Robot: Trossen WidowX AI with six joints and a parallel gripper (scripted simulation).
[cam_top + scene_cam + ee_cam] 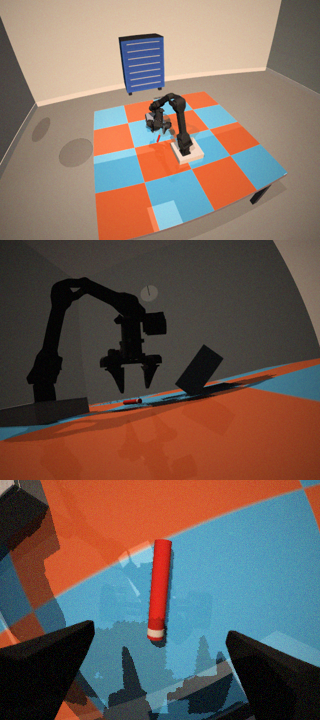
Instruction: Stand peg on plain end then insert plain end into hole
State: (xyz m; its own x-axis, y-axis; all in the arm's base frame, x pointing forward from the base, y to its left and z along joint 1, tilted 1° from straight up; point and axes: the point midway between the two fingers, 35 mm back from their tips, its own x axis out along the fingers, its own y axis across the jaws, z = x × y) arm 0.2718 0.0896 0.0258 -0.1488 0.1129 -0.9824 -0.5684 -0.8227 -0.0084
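Now: the red peg 3 cm below my gripper tip and 1 cm behind it. From my gripper tip the other things lie so: sloped panel (18 cm ahead, 3 cm to the right, 1 cm above); then flat panel foot (20 cm ahead, 4 cm below, 3 cm to the right).
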